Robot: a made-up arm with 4 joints.
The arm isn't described. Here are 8 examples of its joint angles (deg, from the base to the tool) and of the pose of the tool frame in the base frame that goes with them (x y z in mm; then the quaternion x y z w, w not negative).
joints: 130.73 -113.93 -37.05 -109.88
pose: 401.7 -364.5 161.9 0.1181 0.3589 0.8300 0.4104
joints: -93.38 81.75 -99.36 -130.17
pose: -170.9 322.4 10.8 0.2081 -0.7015 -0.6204 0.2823
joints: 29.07 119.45 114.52 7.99
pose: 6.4 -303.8 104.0 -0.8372 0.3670 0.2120 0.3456
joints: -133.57 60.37 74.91 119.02
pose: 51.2 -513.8 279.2 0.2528 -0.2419 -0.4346 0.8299
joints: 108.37 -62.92 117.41 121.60
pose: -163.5 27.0 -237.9 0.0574 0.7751 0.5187 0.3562
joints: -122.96 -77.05 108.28 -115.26
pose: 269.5 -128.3 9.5 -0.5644 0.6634 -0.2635 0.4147
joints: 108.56 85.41 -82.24 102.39
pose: 86.6 442.9 98.1 -0.6114 -0.5124 0.2935 0.5268
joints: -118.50 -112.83 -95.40 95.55
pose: 188.9 -777.1 335.7 -0.7154 0.4758 -0.4269 0.2822
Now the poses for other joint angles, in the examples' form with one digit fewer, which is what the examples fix.
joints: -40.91 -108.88 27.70 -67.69
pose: -190 -145 -48 -0.528 0.005 -0.619 0.582
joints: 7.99 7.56 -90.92 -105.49
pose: 414 -174 -97 -0.066 0.975 0.005 0.211
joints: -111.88 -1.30 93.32 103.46
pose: 153 -226 418 -0.008 -0.433 0.008 0.901
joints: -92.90 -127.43 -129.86 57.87
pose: 305 -525 387 -0.889 0.080 -0.118 0.435
